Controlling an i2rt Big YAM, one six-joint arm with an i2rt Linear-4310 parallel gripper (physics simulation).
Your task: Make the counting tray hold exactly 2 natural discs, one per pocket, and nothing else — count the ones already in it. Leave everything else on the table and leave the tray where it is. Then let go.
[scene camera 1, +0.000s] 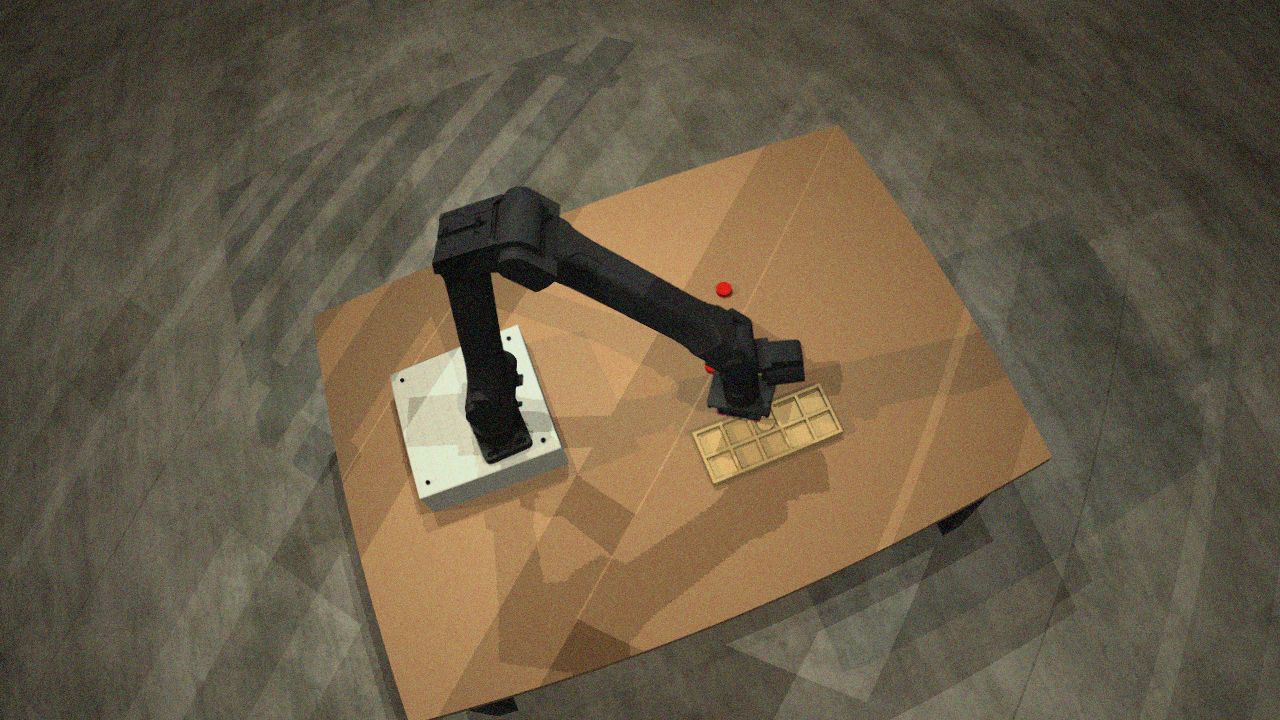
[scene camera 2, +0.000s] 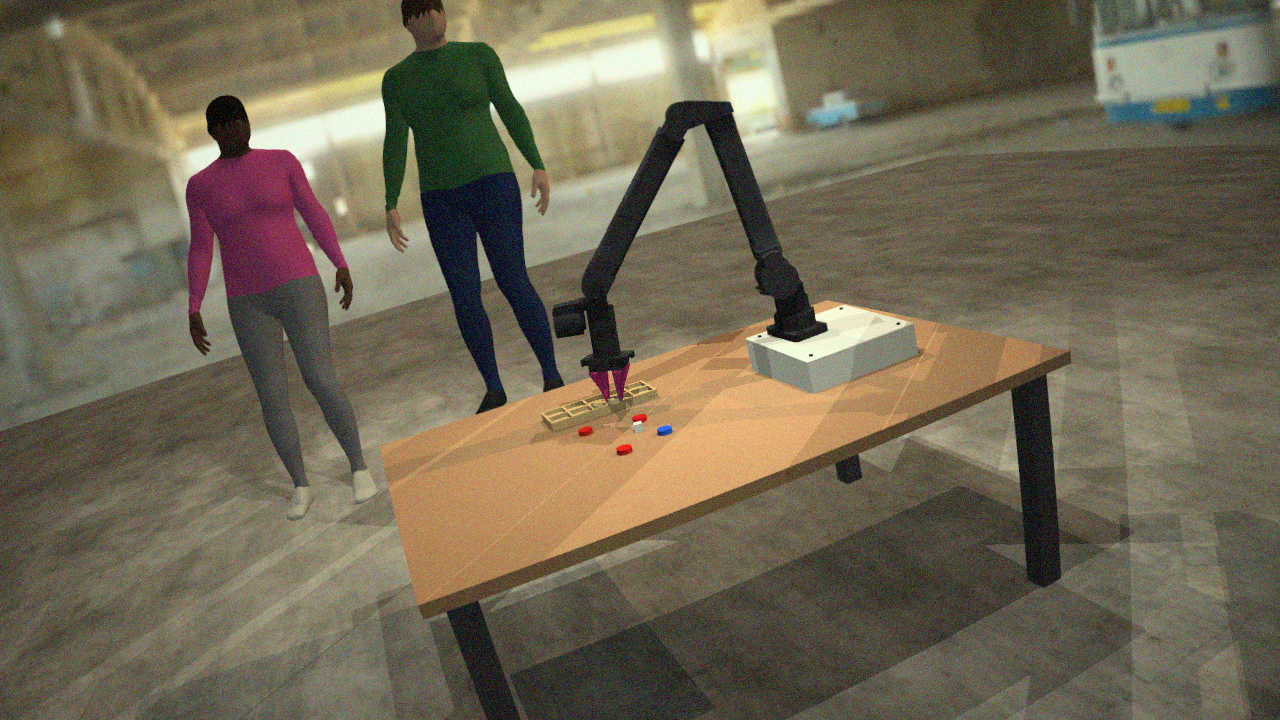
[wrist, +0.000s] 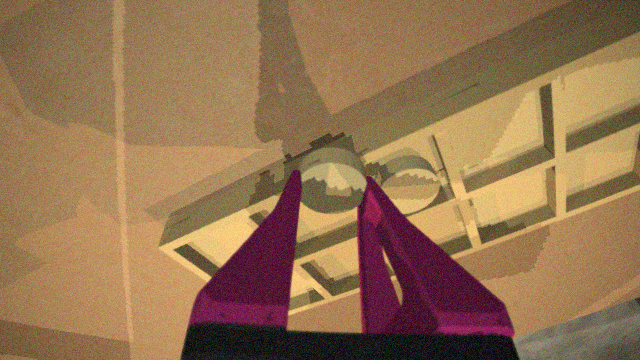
Labels:
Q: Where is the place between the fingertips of my gripper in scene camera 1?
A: At 745, 414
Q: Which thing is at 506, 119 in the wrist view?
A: A counting tray.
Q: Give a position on a counting tray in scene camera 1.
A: At 732, 448

